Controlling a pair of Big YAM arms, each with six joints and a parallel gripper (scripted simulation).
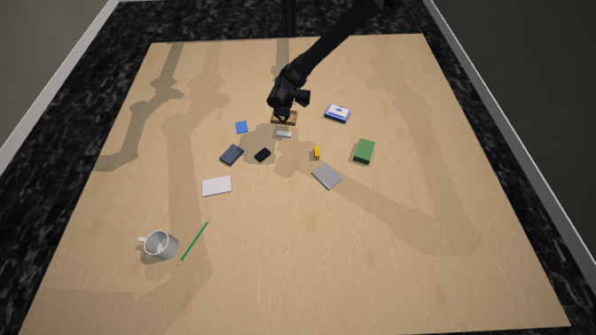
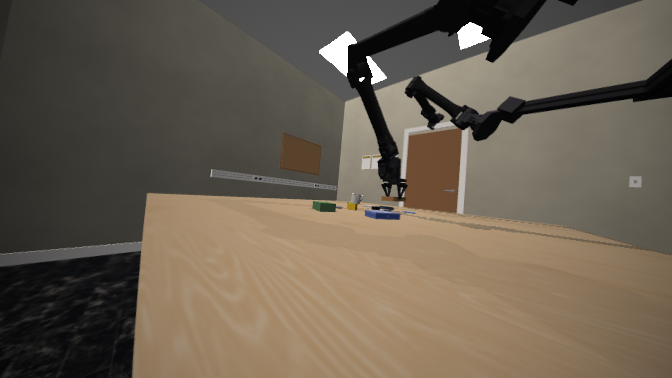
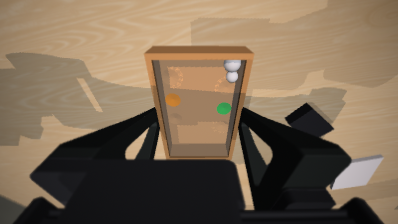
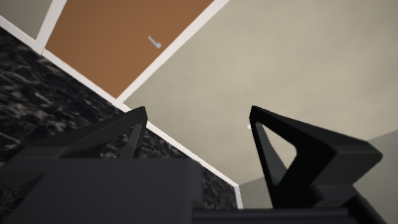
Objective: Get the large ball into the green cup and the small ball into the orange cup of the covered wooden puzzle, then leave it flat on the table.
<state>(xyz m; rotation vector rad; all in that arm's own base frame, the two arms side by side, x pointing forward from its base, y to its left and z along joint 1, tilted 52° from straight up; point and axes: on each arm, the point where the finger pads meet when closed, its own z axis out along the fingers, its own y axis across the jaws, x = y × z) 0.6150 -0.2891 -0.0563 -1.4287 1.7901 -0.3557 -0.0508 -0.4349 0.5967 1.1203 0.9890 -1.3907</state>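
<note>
The white block lies 8 cm below my left hand, 4 cm ahead of it and 1 cm to the right of it. Round my left hand: covered wooden puzzle: 2 cm below; black block: 14 cm ahead, 12 cm to the right, 8 cm below; yellow block: 17 cm ahead, 11 cm to the left, 7 cm below.
</note>
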